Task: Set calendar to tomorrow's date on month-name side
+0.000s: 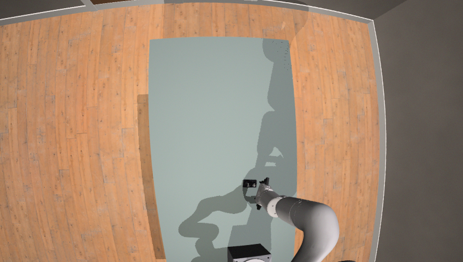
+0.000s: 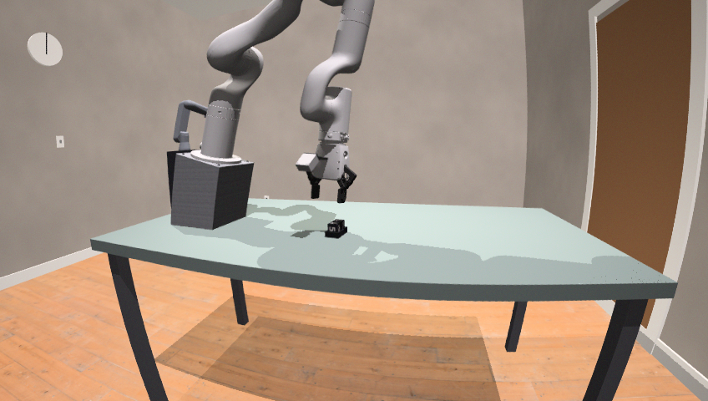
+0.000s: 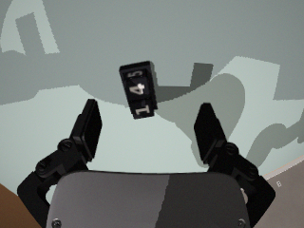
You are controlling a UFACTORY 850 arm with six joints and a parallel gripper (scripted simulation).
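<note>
My gripper is now 1 cm short of the black cube, 1 cm to the right of it and 9 cm above it. Round my hand: black tray 1 cm ahead, 3 cm to the left, 11 cm below.
</note>
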